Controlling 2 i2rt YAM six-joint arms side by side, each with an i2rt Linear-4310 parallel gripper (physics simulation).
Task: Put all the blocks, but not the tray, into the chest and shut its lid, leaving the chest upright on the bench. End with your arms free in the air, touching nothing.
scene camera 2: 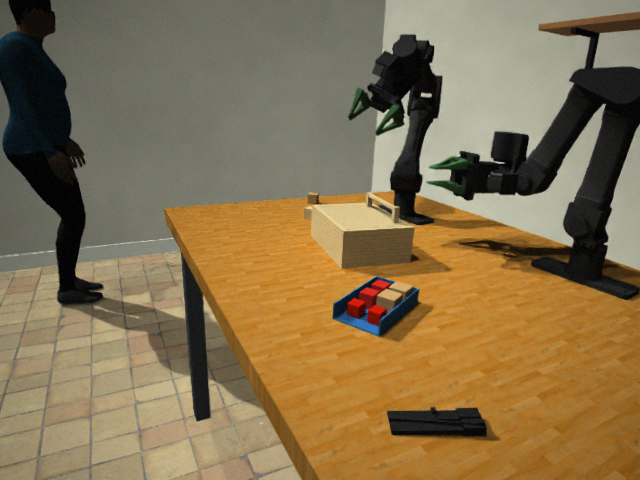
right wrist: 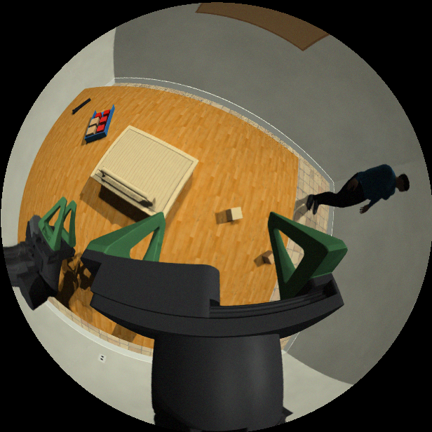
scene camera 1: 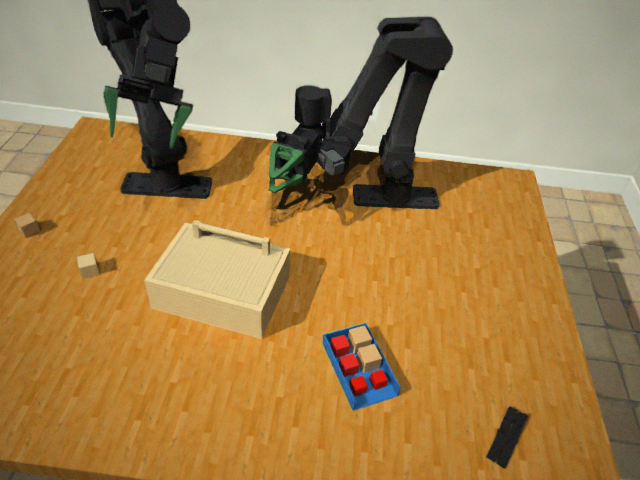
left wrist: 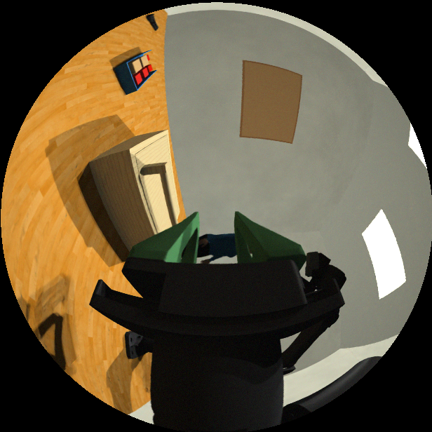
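Where they show: left gripper, fingertip midpoint: (scene camera 2: 428,175) (scene camera 1: 271,184); right gripper, fingertip midpoint: (scene camera 2: 362,126) (scene camera 1: 141,143); left arm's base at its link origin: (scene camera 2: 581,278) (scene camera 1: 395,198); right arm's base at its link origin: (scene camera 2: 402,215) (scene camera 1: 167,186).
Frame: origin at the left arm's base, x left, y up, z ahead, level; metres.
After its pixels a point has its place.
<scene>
The pale wooden chest (scene camera 1: 206,310) {z 0.388, x -0.389, y 0.042 m} (scene camera 2: 377,248) {z 0.343, x -0.267, y 0.039 m} (left wrist: 115,200) (right wrist: 145,165) stands upright, lid down, its bar handle (scene camera 1: 231,233) {z 0.262, x -0.354, y 0.114 m} on top. The blue tray (scene camera 1: 374,399) {z 0.534, x -0.093, y 0.003 m} (scene camera 2: 356,321) {z 0.529, x -0.101, y 0.002 m} holds several red blocks (scene camera 1: 339,345) {z 0.445, x -0.151, y 0.028 m} (scene camera 2: 355,307) {z 0.524, x -0.112, y 0.021 m} and two tan blocks (scene camera 1: 369,357) {z 0.473, x -0.101, y 0.034 m} (scene camera 2: 389,298) {z 0.475, x -0.089, y 0.034 m}. A pale block (scene camera 1: 87,265) {z 0.281, x -0.630, y 0.031 m} (scene camera 2: 308,212) {z 0.281, x -0.629, y 0.021 m} (right wrist: 234,214) and a brown block (scene camera 1: 27,225) {z 0.174, x -0.781, y 0.029 m} (scene camera 2: 313,197) {z 0.168, x -0.775, y 0.023 m} (right wrist: 268,257) lie loose left of the chest in scene camera 1. My left gripper (scene camera 1: 270,183) {z 0.194, x -0.283, y 0.180 m} (scene camera 2: 429,174) {z 0.194, x -0.283, y 0.180 m} (left wrist: 216,217) is slightly open, empty, above the bench behind the chest. My right gripper (scene camera 1: 142,141) {z 0.208, x -0.505, y 0.268 m} (scene camera 2: 364,126) {z 0.208, x -0.505, y 0.268 m} (right wrist: 216,217) is wide open, empty, high up.
A flat black object (scene camera 1: 508,436) {z 0.595, x 0.117, y 0.008 m} (scene camera 2: 436,421) {z 0.597, x 0.119, y 0.010 m} (right wrist: 81,106) lies on the bench near its right front corner in scene camera 1. A person (scene camera 2: 38,103) stands beyond the bench. A wooden shelf (scene camera 2: 594,23) is on the wall at the upper right of scene camera 2.
</scene>
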